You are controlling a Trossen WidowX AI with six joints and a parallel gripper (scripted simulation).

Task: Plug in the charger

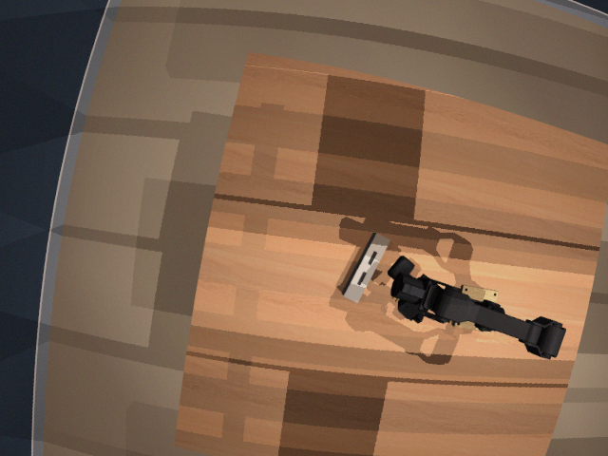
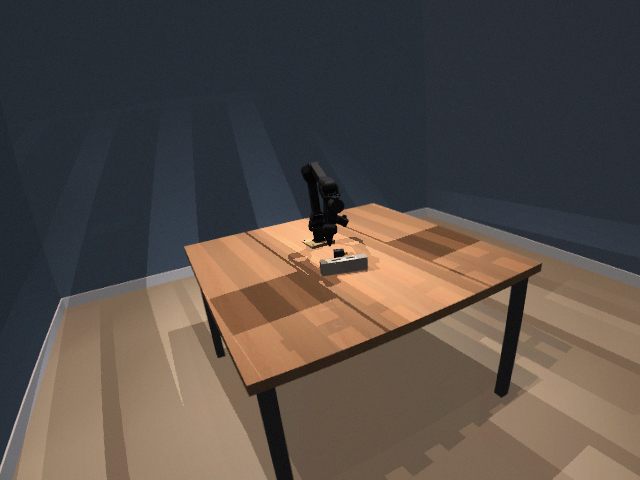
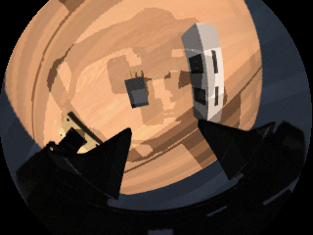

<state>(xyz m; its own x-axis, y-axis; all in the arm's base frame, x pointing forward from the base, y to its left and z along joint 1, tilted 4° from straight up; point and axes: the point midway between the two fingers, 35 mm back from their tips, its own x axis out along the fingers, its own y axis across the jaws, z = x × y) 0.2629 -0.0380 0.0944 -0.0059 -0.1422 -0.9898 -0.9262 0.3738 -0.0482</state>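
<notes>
Now: the black two-prong charger 7 cm below my gripper tip, 6 cm to the left of it and 1 cm behind it.
</notes>
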